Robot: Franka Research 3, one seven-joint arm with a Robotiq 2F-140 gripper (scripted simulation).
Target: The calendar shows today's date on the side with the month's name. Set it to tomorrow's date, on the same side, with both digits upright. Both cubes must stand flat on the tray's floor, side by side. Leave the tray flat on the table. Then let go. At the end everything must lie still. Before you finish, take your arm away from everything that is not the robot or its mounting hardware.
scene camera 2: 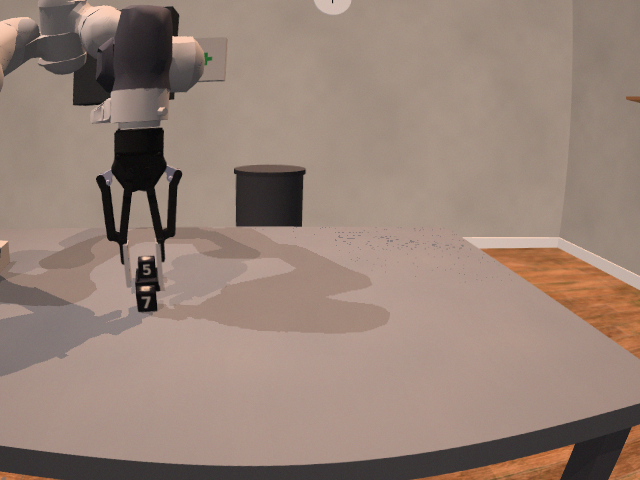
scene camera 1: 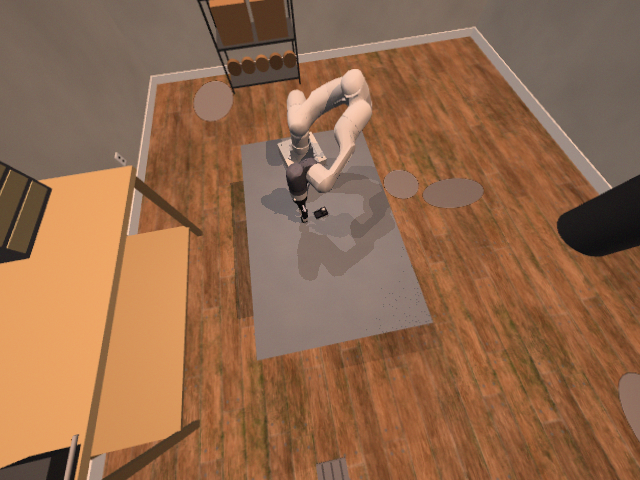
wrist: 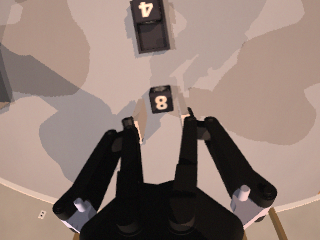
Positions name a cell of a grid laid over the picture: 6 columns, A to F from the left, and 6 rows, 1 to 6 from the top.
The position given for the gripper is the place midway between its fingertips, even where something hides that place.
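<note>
The gripper (scene camera 2: B4) is visible, also in the wrist view (wrist: D3).
</note>
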